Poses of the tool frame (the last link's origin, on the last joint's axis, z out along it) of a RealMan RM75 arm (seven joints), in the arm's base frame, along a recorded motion.
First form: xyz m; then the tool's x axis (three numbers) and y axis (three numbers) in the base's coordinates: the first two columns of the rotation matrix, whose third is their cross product.
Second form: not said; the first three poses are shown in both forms.
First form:
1: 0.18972 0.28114 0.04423 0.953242 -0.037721 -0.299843 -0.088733 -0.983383 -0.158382
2: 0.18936 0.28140 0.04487 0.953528 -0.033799 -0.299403 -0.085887 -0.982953 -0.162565
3: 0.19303 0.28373 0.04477 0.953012 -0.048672 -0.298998 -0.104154 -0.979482 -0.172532
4: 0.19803 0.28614 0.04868 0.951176 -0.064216 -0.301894 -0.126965 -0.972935 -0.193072
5: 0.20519 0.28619 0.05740 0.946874 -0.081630 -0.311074 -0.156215 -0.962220 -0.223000
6: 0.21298 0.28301 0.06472 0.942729 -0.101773 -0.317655 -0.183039 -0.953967 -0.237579
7: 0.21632 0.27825 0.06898 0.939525 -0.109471 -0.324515 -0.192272 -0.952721 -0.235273
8: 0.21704 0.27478 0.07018 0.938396 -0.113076 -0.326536 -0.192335 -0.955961 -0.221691
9: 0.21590 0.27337 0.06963 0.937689 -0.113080 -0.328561 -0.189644 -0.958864 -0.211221
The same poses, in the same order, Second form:
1: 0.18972 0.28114 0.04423 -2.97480 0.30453 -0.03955
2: 0.18936 0.28140 0.04487 -2.97038 0.30407 -0.03543
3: 0.19303 0.28373 0.04477 -2.95979 0.30364 -0.05103
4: 0.19803 0.28614 0.04868 -2.93766 0.30668 -0.06741
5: 0.20519 0.28619 0.05740 -2.90474 0.31632 -0.08600
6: 0.21298 0.28301 0.06472 -2.88834 0.32326 -0.10754
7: 0.21632 0.27825 0.06898 -2.89022 0.33050 -0.11599
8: 0.21704 0.27478 0.07018 -2.90484 0.33264 -0.11992
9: 0.21590 0.27337 0.06963 -2.91605 0.33478 -0.12001
